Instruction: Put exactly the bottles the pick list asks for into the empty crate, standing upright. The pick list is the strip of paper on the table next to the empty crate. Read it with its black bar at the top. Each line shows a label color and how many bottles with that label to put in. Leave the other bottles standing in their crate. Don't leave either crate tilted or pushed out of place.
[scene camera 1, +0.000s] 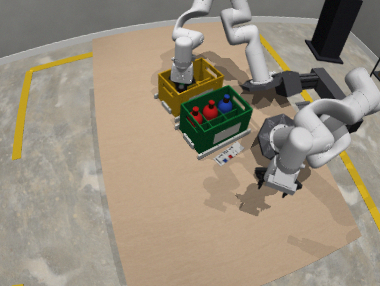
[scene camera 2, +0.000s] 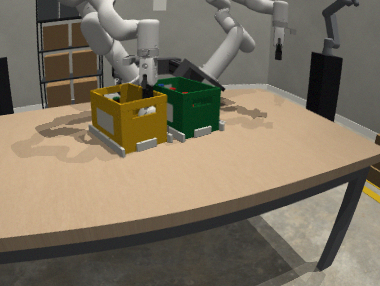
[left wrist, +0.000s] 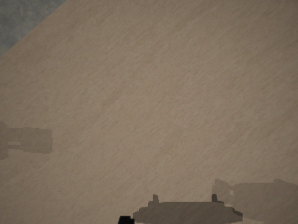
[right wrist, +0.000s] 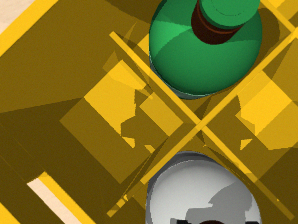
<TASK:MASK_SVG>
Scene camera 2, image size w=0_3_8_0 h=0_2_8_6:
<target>green crate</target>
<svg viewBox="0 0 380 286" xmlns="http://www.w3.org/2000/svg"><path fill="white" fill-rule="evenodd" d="M153 86L153 91L167 95L167 125L185 134L185 139L194 137L194 130L212 126L211 132L219 130L221 88L183 77L159 79ZM158 84L172 84L172 87L176 88L176 90L174 91L159 86Z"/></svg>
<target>yellow crate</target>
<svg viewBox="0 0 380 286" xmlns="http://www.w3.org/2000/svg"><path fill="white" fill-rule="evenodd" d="M90 91L92 125L123 147L125 154L137 151L136 143L157 138L157 144L167 142L166 94L153 91L152 98L142 99L142 87L131 83ZM156 108L155 113L138 116L141 108L149 106ZM120 103L103 95L120 92Z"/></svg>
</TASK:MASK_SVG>
